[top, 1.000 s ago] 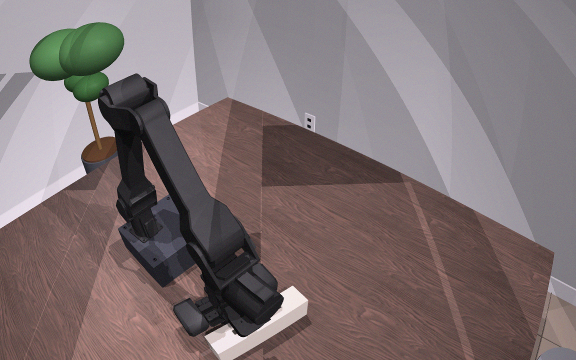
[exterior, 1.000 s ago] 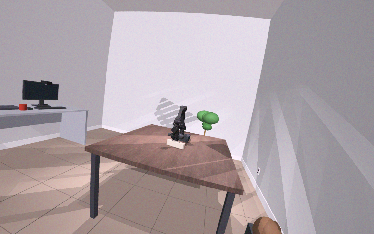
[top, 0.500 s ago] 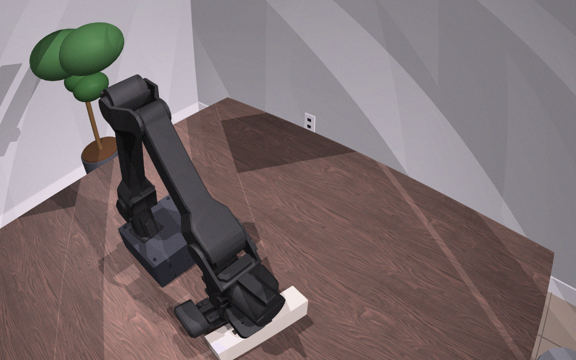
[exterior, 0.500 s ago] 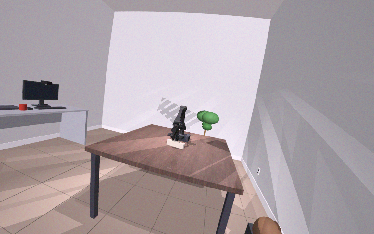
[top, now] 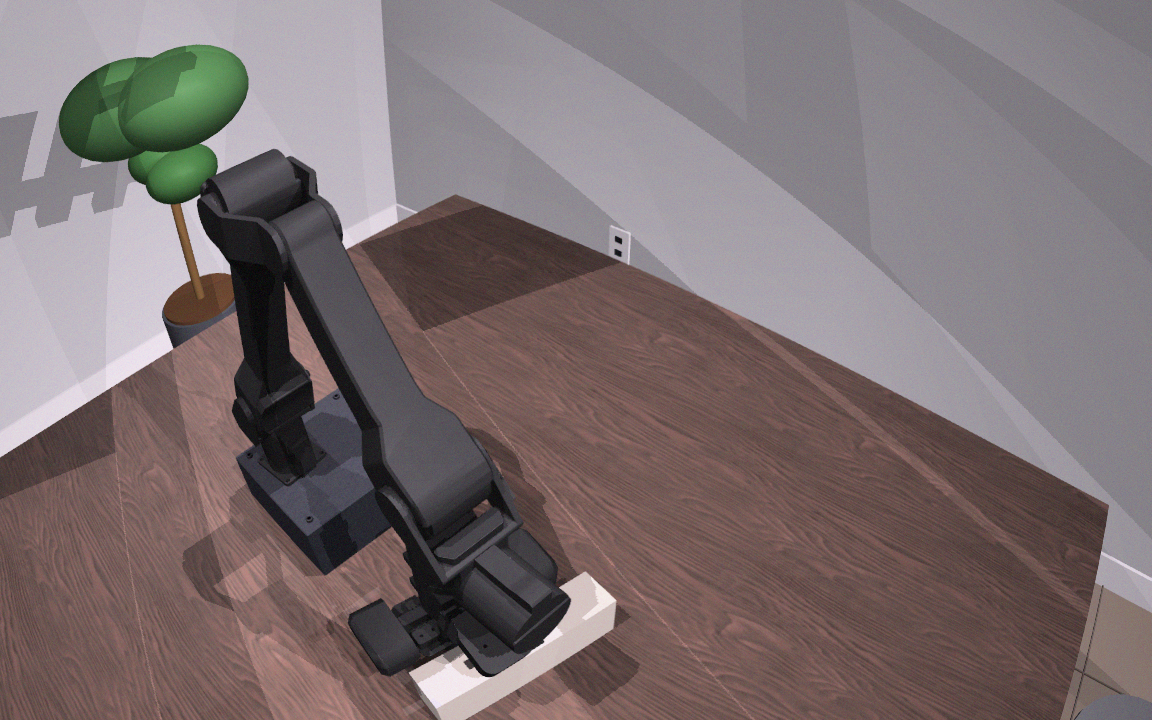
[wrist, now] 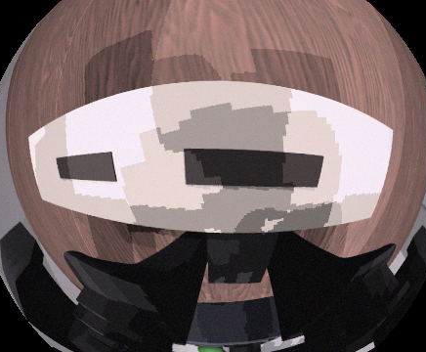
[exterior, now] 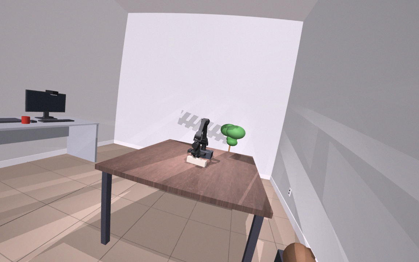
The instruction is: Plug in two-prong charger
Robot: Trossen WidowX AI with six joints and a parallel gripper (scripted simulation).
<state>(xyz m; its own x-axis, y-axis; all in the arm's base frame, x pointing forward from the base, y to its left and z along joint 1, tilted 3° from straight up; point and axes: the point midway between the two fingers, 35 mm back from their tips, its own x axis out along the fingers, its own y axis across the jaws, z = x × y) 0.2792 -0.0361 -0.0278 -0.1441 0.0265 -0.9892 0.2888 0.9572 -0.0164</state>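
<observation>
My gripper tip is 2 cm short of the two-prong charger and 1 cm below it.
</observation>
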